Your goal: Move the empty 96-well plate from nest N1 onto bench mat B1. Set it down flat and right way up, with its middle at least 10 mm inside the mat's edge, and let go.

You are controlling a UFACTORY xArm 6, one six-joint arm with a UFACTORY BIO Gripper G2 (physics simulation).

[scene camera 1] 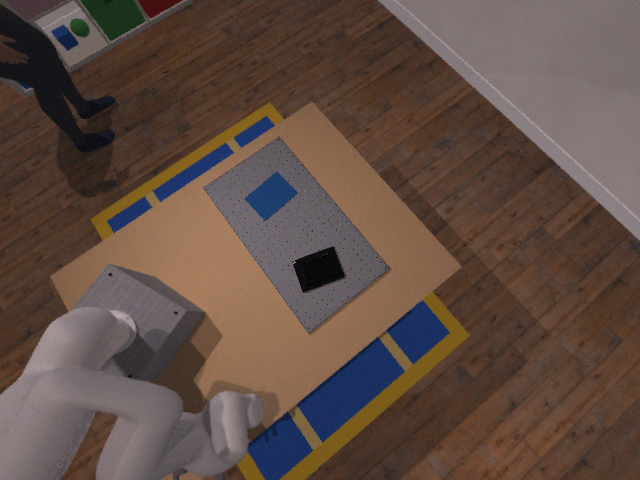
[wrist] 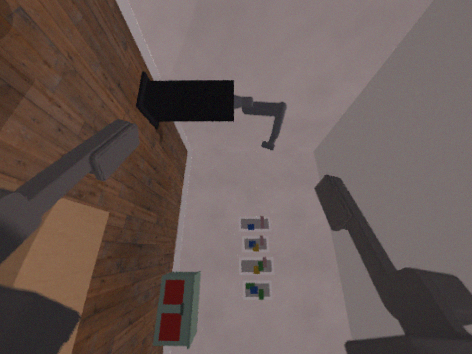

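Observation:
The black 96-well plate lies flat at nest N1 on the grey perforated board, towards its lower right end in the scene view. Plate and nest are both dark, and their border is hard to tell. The blue bench mat B1 lies on the same board towards its upper left end, with no plate on it. My gripper is open, its two fingers wide apart with nothing between them. In the scene view it is at the bottom edge, mostly hidden by the wrist, well away from plate and mat. Plate and mat do not show in the wrist view.
The grey board lies on the tan table top. A grey block stands by the arm's base at the left. A person stands beyond the table. The wrist view shows walls, a black panel and a green cabinet.

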